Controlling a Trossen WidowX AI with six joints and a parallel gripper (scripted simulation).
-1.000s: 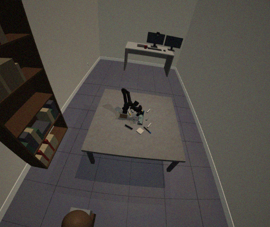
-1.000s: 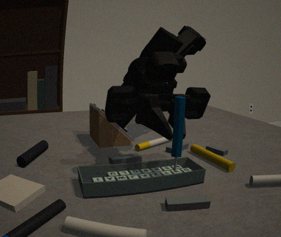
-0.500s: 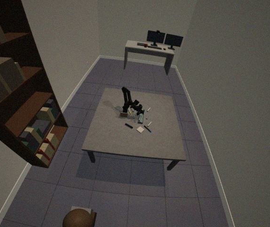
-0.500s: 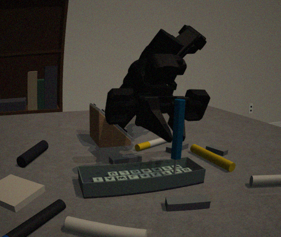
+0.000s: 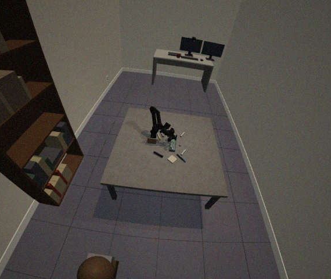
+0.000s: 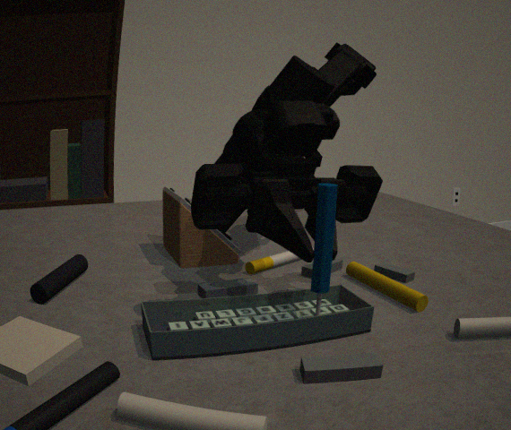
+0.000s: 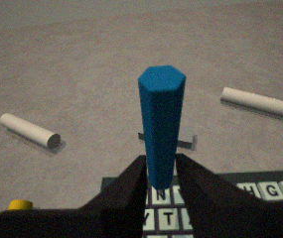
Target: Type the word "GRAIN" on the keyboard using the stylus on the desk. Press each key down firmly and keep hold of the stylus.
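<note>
The keyboard tray lies 2 cm behind my gripper tip, 5 cm to the right of it and 6 cm below it. Round my gripper tip: yellow cylinder (7 cm behind, 13 cm to the left, 7 cm below); blue stylus (2 cm below); thin grey tip (5 cm below).
</note>
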